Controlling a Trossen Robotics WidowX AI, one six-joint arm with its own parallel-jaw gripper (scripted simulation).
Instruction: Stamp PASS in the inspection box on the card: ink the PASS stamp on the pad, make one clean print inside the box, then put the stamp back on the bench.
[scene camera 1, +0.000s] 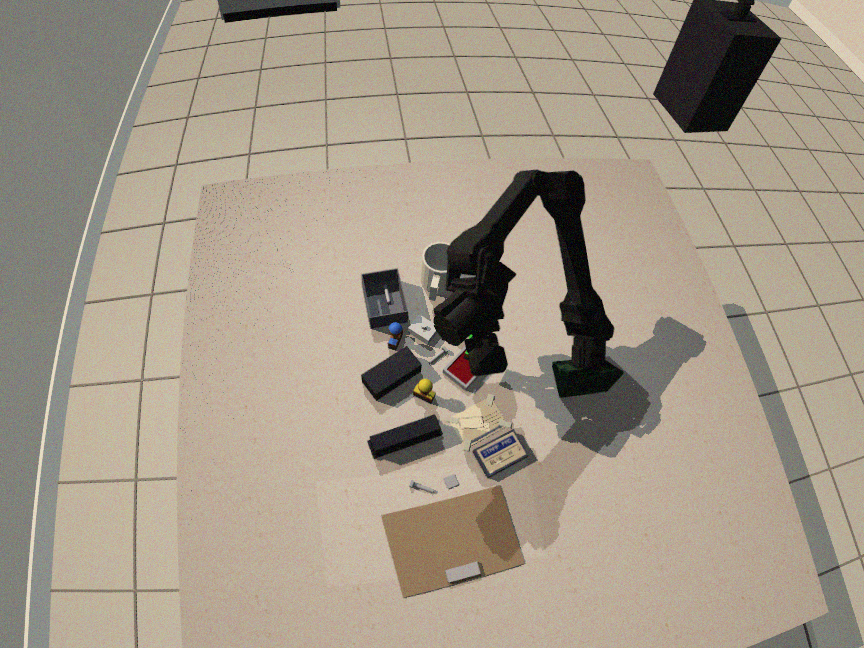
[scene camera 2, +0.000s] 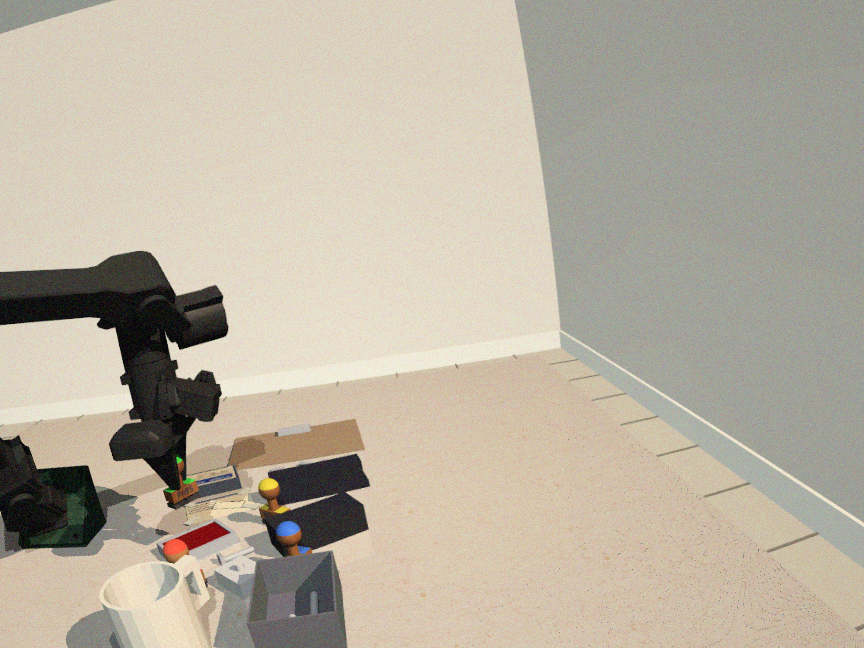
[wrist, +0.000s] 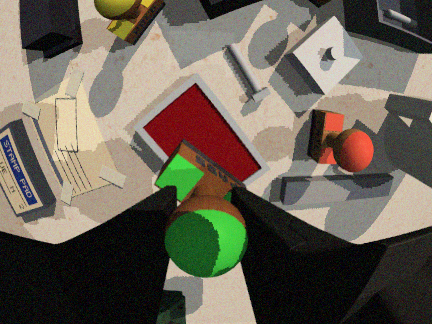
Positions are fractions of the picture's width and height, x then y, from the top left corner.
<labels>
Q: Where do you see a red stamp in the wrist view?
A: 0.82, 0.46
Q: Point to an ink pad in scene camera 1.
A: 0.53, 0.57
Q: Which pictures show the clipboard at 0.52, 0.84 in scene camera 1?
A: Scene camera 1 and scene camera 2 only.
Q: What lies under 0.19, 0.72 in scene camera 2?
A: The gripper.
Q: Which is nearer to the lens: the clipboard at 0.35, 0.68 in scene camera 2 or the yellow stamp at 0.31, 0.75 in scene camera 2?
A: The yellow stamp.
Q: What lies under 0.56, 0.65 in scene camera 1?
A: A cream card.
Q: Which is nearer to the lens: the white mug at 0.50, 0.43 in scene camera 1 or the clipboard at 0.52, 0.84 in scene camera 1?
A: The clipboard.
</labels>
